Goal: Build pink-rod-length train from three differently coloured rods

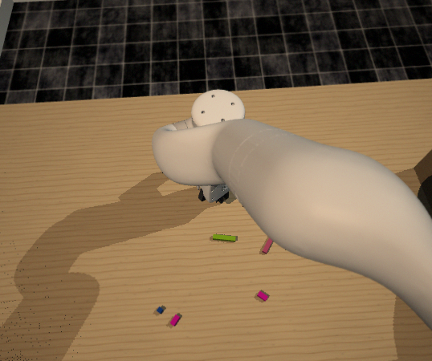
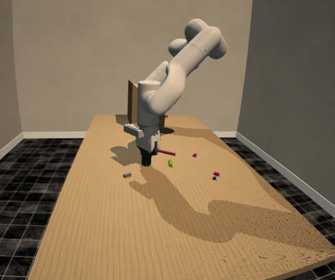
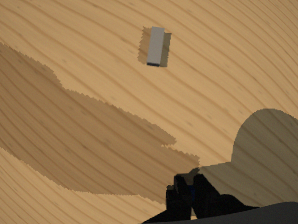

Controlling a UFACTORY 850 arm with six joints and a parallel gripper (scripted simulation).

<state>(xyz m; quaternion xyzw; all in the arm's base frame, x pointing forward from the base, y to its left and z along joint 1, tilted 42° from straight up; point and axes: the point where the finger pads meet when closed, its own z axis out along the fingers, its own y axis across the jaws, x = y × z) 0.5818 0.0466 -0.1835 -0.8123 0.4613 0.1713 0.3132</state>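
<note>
My gripper is now 8 cm short of the grey rod, 9 cm to the left of it and 2 cm above it. From my hand the other things lie so: lime rod 1 cm ahead, 10 cm to the left, 2 cm below; then pink rod 10 cm behind, 11 cm to the left, 2 cm below.
</note>
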